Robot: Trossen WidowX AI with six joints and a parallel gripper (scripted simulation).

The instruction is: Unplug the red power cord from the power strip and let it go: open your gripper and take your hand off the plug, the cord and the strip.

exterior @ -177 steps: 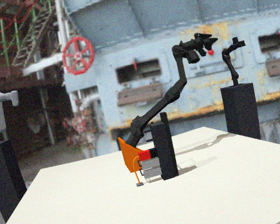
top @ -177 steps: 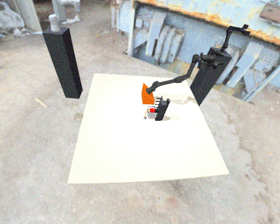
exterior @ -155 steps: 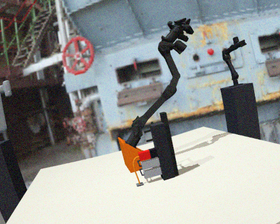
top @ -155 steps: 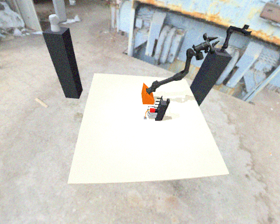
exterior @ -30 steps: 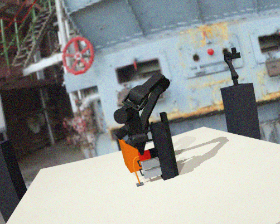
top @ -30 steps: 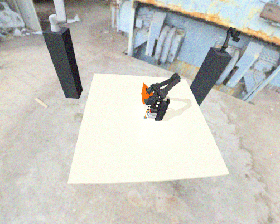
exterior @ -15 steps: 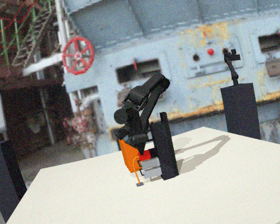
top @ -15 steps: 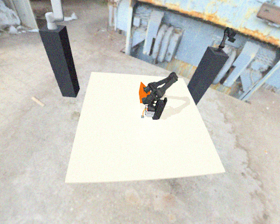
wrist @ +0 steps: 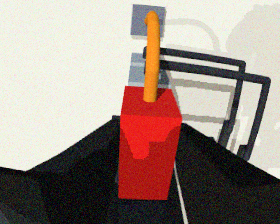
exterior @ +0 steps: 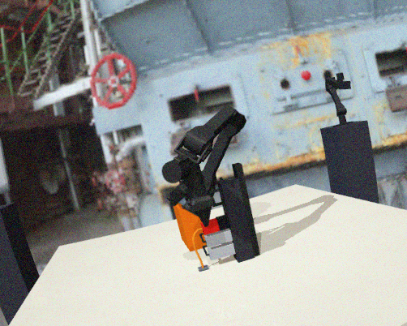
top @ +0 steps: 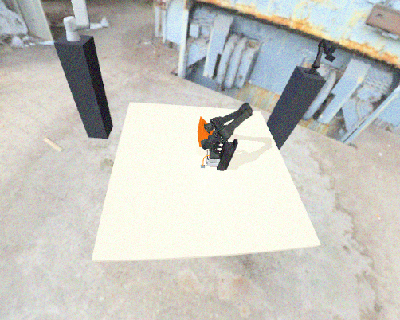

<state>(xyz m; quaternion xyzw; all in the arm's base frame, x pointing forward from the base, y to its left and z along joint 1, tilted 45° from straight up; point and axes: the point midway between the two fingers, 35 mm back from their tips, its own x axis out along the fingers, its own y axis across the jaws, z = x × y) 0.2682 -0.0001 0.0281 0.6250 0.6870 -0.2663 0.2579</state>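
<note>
The red plug is 3 cm to the left of my gripper tip. From my gripper tip the other things lie so: black power strip (10 cm to the left, 1 cm below).
</note>
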